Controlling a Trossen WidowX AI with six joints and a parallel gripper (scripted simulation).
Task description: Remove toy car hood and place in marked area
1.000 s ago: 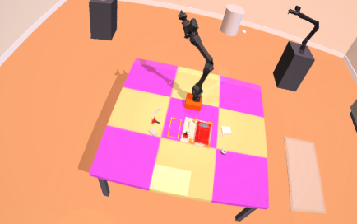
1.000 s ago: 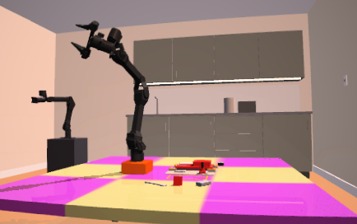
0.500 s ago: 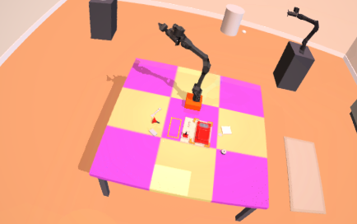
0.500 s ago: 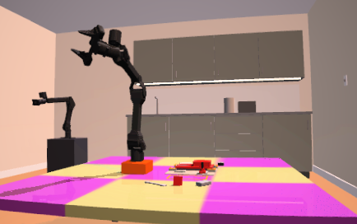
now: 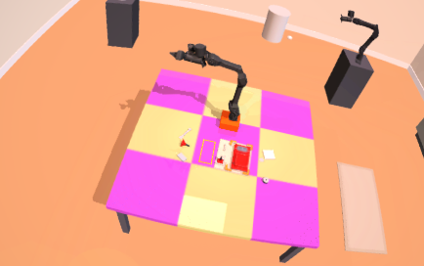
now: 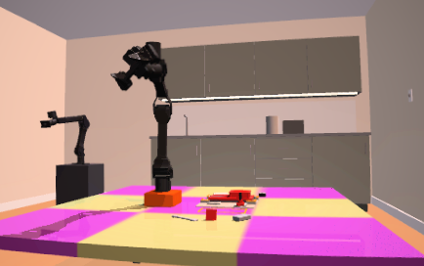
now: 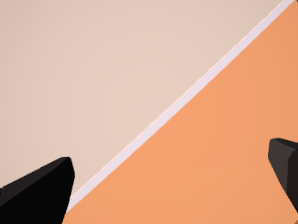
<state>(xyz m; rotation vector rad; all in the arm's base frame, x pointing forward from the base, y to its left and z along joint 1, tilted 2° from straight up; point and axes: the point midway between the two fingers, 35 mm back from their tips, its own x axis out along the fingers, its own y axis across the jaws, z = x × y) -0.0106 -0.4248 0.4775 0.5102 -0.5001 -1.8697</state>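
The red hood is 53 cm to the left of my gripper tip, 48 cm below it and 37 cm ahead of it. Also, from my gripper tip: small wheel: 71 cm to the left, 51 cm below, 47 cm ahead.
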